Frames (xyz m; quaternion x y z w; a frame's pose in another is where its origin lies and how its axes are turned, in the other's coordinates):
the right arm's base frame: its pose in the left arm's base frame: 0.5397 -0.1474 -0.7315 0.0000 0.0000 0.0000 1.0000
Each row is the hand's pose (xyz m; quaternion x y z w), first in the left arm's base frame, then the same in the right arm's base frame.
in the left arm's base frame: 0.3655 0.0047 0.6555 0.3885 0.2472 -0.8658 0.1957
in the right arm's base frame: -0.1742 0.1521 1.3870 0.3885 0.2472 -0.8658 0.1957
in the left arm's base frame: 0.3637 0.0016 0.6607 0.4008 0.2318 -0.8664 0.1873
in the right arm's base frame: -0.1760 0.1490 1.3922 0.4008 0.2318 -0.8664 0.1873
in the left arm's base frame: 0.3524 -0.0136 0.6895 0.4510 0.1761 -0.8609 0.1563
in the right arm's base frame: -0.1873 0.1338 1.4210 0.4510 0.1761 -0.8609 0.1563
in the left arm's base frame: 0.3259 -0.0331 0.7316 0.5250 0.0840 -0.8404 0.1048
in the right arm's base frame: -0.2138 0.1143 1.4631 0.5250 0.0840 -0.8404 0.1048
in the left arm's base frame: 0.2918 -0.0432 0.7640 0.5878 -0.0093 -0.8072 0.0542
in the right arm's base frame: -0.2479 0.1042 1.4955 0.5878 -0.0093 -0.8072 0.0542
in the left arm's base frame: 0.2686 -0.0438 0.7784 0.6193 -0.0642 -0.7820 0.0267
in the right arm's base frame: -0.2711 0.1036 1.5099 0.6193 -0.0642 -0.7820 0.0267
